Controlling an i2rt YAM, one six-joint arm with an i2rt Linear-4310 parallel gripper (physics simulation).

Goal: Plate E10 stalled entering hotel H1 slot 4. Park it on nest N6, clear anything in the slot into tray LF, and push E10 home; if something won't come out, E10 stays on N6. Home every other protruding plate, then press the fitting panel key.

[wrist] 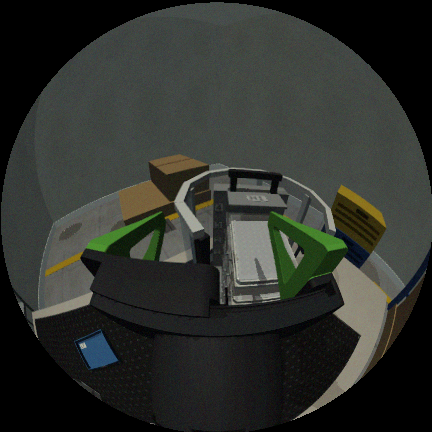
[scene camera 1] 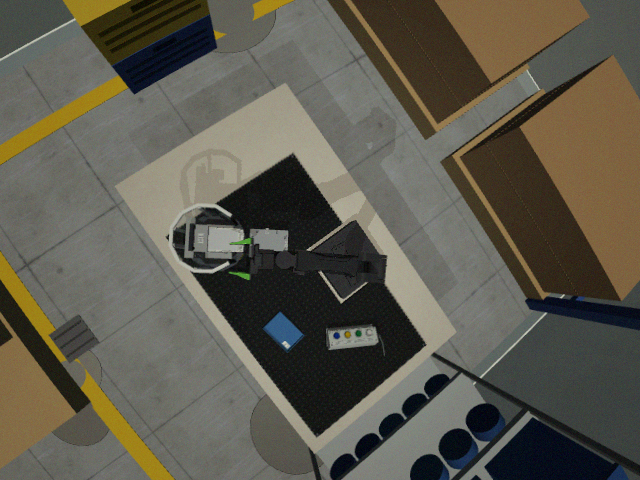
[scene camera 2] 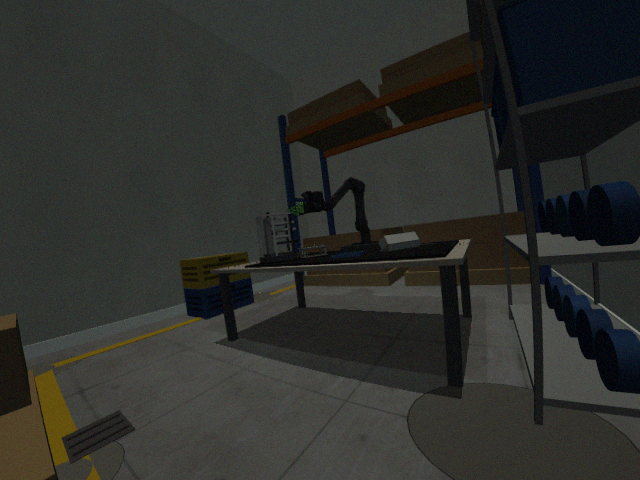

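Pixels of known places: gripper, between the fingertips: (wrist: 216, 217) (scene camera 1: 228, 257) (scene camera 2: 289, 210); arm's base, origin of its link: (scene camera 2: 366, 243).
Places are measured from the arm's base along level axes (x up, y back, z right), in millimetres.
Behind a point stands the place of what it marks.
Note:
My gripper (scene camera 1: 232, 258) @[x 269, y -416, z 264 mm] (scene camera 2: 291, 210) @[x 269, y -416, z 264 mm] (wrist: 216, 217) @[x 269, y -416, z 264 mm] is open and empty, near the top of the slotted grey hotel (scene camera 1: 200, 238) @[x 235, y -473, z 371 mm] (scene camera 2: 280, 235) (wrist: 257, 200) @[x 234, y -464, z 367 mm]. In the wrist view the right finger overlaps a pale plate (scene camera 1: 224, 239) @[x 204, y -406, z 333 mm] (wrist: 250, 245) @[x 204, y -416, z 318 mm] at the hotel's top. Plate edges show below it, partly hidden by the gripper; slot numbers and plate names are not readable. A low grey nest (scene camera 1: 271, 239) (scene camera 2: 313, 251) stands beside the hotel. The blue tray (scene camera 1: 283, 331) @[x -35, y -395, z -122 mm] (scene camera 2: 347, 254) @[x -23, y -441, z -149 mm] (wrist: 96, 350) @[x -35, y -398, z -116 mm] lies on the mat. The key panel (scene camera 1: 352, 341) @[x 40, y -154, z -298 mm] (scene camera 2: 399, 241) @[x 5, y -189, z -320 mm] has blue, yellow, green and white keys.
A white ring guard (scene camera 1: 201, 206) @[x 252, y -417, z 465 mm] (wrist: 192, 221) @[x 252, y -441, z 251 mm] surrounds the hotel's upper part. The dark square arm base (scene camera 1: 354, 232) @[x 1, y 98, z 113 mm] sits on the black mat (scene camera 1: 289, 186) @[x -37, y -60, z 439 mm]. The pale table edge (scene camera 1: 258, 113) @[x -50, y -23, z 811 mm] surrounds the mat. Shelving with blue bins stands beyond the table's panel end.

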